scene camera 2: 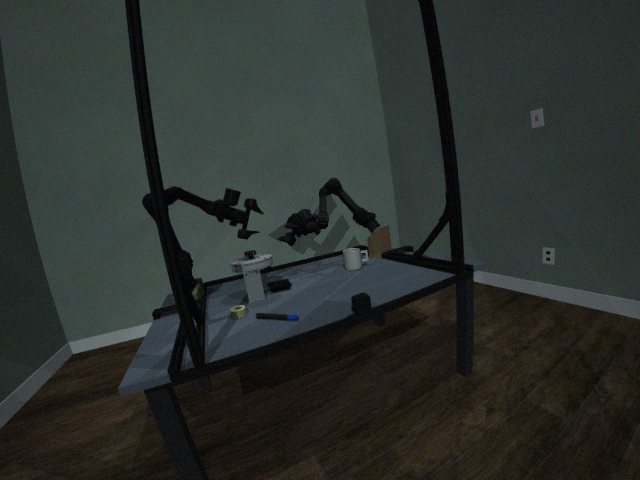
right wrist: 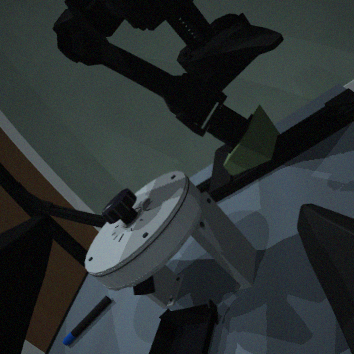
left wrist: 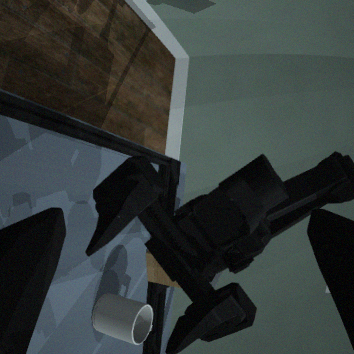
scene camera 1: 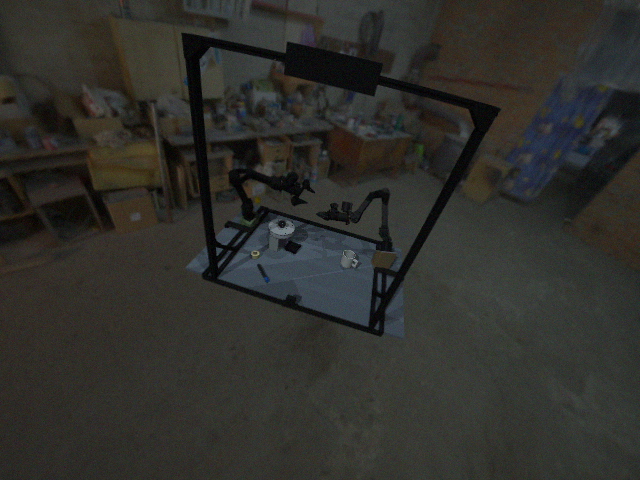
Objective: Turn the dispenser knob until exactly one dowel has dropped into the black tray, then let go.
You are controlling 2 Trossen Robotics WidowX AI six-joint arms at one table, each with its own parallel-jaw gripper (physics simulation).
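Places are measured from the left arm's base along level axes (x ahead, y left, z up), in metres.
Pixels of known places: left gripper, fingertip midpoint: (scene camera 2: 261,223) (left wrist: 190,222) (scene camera 1: 311,197); right gripper, fingertip midpoint: (scene camera 2: 280,233) (right wrist: 175,224) (left wrist: 130,306) (scene camera 1: 317,213); left arm's base, origin of the base link: (right wrist: 241,133) (scene camera 1: 249,216); right arm's base, origin of the base link: (scene camera 2: 377,231) (scene camera 1: 385,251).
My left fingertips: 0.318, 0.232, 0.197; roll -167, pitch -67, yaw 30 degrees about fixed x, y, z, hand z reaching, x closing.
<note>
For each thing: its middle in the pictures, then the offset to it from my left fingertips, as dx, dy, dz.
- black knob, body centre: (right wrist: 130,217) (scene camera 2: 251,258) (scene camera 1: 281,226) -0.033, -0.254, -0.119
- black tray, body centre: (right wrist: 183,339) (scene camera 2: 279,286) (scene camera 1: 292,247) +0.054, -0.237, -0.253
- white mug, body centre: (left wrist: 127,319) (scene camera 2: 355,257) (scene camera 1: 349,259) +0.407, -0.120, -0.217
- tape roll, body centre: (scene camera 2: 238,311) (scene camera 1: 255,254) -0.075, -0.443, -0.252
- blue-capped marker, body centre: (right wrist: 85,321) (scene camera 2: 276,316) (scene camera 1: 262,272) +0.054, -0.523, -0.257
The dispenser, a pale round drum (scene camera 1: 288,230) (scene camera 2: 264,261) (right wrist: 160,250) on a stand, has a black knob (scene camera 1: 281,223) (scene camera 2: 250,254) (right wrist: 119,205) on top. The black tray (scene camera 1: 293,247) (scene camera 2: 279,285) (right wrist: 187,327) lies on the table beside its foot; it is cut off in the right wrist view and I see no dowel. My left gripper (scene camera 1: 309,197) (scene camera 2: 260,222) is open and empty, raised above the dispenser's height. My right gripper (scene camera 1: 319,214) (scene camera 2: 285,239) (right wrist: 175,224) is open and empty, in the air to the right of the dispenser, its fingers aimed towards it.
A white mug (scene camera 1: 348,258) (scene camera 2: 353,259) (left wrist: 115,317) stands at the right. A tape roll (scene camera 1: 254,256) (scene camera 2: 238,312) and a blue-capped marker (scene camera 1: 262,271) (scene camera 2: 273,316) (right wrist: 90,317) lie in front of the dispenser. A black frame (scene camera 1: 200,139) surrounds the table.
</note>
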